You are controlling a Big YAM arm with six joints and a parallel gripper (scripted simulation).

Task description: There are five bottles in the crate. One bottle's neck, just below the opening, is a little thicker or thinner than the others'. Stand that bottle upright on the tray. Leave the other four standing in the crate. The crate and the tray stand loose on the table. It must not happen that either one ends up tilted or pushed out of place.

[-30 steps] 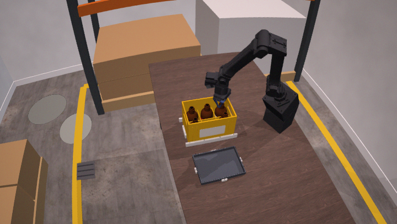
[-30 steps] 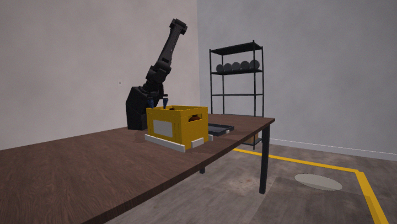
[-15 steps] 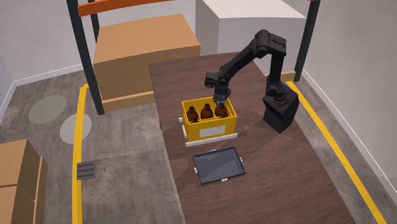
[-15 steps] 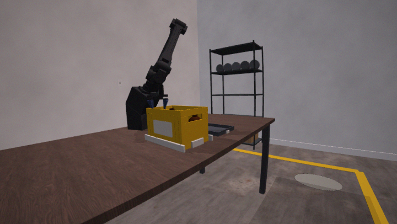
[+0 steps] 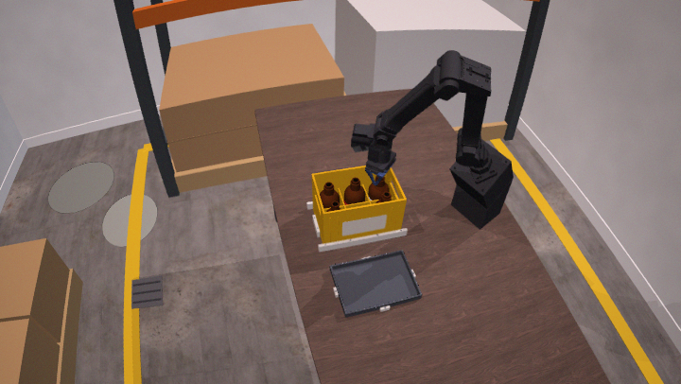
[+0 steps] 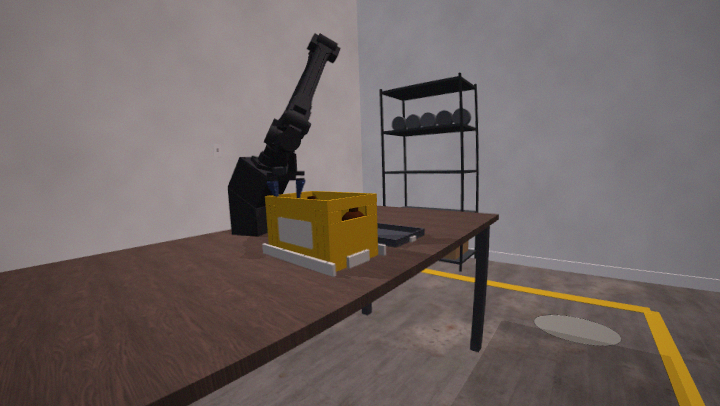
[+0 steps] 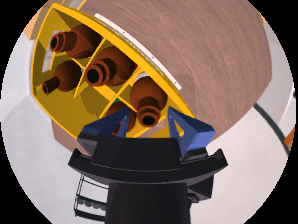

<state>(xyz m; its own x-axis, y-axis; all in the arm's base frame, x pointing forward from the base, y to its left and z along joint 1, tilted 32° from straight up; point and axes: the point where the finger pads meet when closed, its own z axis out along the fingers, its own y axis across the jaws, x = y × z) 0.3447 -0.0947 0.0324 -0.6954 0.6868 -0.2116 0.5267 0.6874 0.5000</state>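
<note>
The yellow crate lies 80 mm ahead of my hand, 60 mm to the left of it and 70 mm below it. From my hand the other things lie so: glass bottle (160 mm ahead, 120 mm to the left, 70 mm below); dark tray (50 mm ahead, 330 mm to the left, 140 mm below).
</note>
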